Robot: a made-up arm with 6 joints. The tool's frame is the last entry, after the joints. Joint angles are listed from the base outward. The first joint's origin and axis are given. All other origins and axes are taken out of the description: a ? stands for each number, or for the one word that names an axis. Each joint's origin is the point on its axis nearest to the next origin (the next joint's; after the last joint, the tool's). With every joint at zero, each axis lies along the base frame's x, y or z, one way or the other. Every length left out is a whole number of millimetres.
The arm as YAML. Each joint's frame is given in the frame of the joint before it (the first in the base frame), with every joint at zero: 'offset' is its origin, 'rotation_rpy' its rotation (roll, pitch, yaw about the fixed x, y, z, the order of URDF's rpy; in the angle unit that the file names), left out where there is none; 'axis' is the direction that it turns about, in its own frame. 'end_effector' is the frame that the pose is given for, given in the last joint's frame.
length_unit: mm
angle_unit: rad
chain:
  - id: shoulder
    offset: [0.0, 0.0, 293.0]
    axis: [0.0, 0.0, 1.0]
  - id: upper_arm
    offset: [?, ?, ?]
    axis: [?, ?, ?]
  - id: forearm
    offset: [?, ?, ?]
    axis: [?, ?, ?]
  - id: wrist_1
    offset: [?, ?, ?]
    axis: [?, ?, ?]
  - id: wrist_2
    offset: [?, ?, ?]
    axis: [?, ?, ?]
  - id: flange
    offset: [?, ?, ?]
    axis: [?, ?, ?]
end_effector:
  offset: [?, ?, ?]
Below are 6 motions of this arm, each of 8 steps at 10 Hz.
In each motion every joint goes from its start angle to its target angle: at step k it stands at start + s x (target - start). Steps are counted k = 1, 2, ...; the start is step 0. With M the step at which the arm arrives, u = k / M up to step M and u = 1 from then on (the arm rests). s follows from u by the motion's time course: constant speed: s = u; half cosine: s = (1 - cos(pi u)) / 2; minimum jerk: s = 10 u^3 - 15 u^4 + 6 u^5.
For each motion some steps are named. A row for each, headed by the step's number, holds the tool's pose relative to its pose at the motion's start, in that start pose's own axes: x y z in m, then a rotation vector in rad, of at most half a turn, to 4 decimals.
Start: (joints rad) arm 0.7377 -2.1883 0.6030 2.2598 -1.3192 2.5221
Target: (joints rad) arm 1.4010 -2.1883 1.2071 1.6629 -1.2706 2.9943
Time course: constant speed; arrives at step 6
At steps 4, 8:
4: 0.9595 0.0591 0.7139 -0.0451 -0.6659 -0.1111
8: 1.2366 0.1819 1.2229 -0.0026 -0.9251 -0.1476

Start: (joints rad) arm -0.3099 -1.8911 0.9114 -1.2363 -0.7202 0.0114
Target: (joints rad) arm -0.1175 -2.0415 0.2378 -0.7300 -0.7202 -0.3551
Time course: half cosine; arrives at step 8
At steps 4, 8:
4: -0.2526 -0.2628 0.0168 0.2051 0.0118 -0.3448
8: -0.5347 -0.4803 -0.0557 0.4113 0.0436 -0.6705

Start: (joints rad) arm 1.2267 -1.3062 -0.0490 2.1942 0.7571 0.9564
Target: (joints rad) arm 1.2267 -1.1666 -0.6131 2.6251 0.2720 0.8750
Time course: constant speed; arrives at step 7
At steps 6, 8:
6: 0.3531 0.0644 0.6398 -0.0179 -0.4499 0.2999
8: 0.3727 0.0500 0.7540 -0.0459 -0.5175 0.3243

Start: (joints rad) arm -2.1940 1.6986 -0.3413 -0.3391 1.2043 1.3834
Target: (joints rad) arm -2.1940 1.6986 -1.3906 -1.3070 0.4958 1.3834
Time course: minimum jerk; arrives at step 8
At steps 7, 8:
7: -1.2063 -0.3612 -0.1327 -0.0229 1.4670 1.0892
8: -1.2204 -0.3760 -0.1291 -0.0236 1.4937 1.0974

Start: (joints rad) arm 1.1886 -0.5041 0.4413 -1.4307 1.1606 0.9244
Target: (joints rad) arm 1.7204 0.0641 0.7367 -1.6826 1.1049 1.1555
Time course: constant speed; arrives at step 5
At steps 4, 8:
4: -0.3096 0.1331 -0.7369 -0.1482 0.6510 -0.0032
8: -0.4940 0.1575 -0.8767 -0.1886 0.8110 0.0226

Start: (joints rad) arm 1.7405 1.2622 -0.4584 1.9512 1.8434 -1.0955
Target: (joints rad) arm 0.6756 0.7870 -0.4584 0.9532 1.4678 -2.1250
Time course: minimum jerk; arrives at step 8
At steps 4, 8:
4: -0.6590 0.6822 -0.1613 0.0526 -0.9025 -0.3871
8: -0.8791 1.3870 -0.8139 -0.0113 -1.9556 -0.1874

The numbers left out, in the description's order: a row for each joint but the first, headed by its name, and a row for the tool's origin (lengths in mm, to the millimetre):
upper_arm: xyz 0.0 0.0 0.0, axis 0.0 1.0 0.0
forearm: xyz 0.0 0.0 1437.0, axis 0.0 -1.0 0.0
wrist_1: xyz 1142.0 0.0 0.0, axis -1.0 0.0 0.0
wrist_2: xyz 0.0 -223.0 0.0, axis 0.0 -1.0 0.0
flange: xyz 0.0 0.0 0.0, axis -1.0 0.0 0.0
tool: xyz 0.0 0.0 0.0

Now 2 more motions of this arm.
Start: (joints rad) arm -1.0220 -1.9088 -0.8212 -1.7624 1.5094 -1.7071
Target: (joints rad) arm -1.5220 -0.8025 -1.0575 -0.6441 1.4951 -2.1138
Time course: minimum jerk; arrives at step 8
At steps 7, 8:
7: 0.3144 -0.3236 0.4380 -1.1805 0.9177 -0.3338
8: 0.3217 -0.3239 0.4427 -1.2018 0.9162 -0.3463

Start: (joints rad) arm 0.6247 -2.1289 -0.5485 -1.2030 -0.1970 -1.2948
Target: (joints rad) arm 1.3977 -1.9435 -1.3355 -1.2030 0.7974 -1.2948
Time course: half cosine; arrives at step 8
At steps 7, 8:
7: -0.3685 -0.4420 0.7700 0.4596 -0.8917 -0.0019
8: -0.3951 -0.4627 0.7795 0.4577 -0.9196 -0.0171

